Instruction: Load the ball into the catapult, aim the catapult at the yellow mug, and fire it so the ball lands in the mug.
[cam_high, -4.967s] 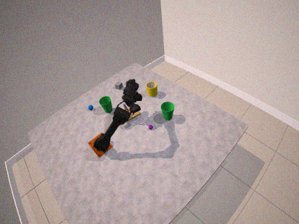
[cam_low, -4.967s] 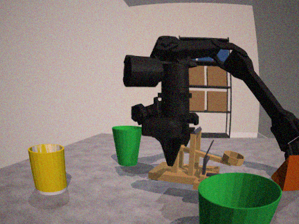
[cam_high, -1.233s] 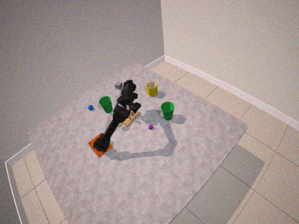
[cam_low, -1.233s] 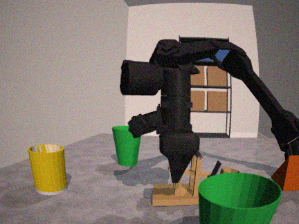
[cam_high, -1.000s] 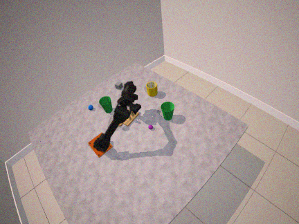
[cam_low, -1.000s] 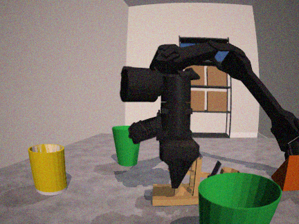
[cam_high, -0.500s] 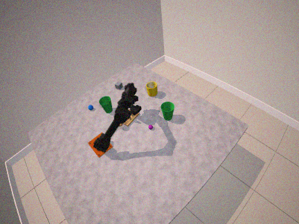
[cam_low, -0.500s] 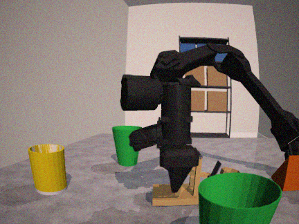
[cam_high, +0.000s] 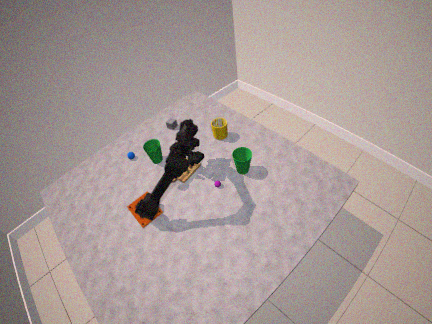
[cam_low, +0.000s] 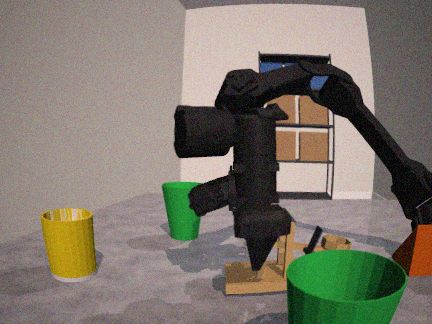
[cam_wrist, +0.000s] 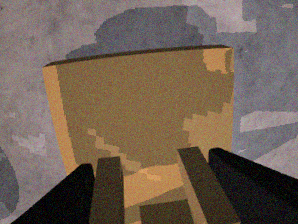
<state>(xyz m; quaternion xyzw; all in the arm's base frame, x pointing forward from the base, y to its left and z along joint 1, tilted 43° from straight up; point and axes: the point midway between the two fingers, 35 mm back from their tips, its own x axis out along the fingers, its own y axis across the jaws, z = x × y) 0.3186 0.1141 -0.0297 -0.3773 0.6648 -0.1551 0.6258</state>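
The catapult upright frame is 40 mm behind my gripper tip, 10 mm to the right of it and 50 mm above it. From my gripper tip the other things lie so: wooden catapult 60 mm behind, 10 mm to the right, 20 mm above; then purple ball 40 mm ahead, 190 mm to the right, 20 mm below; then yellow mug 270 mm ahead, 90 mm to the left, 10 mm below.
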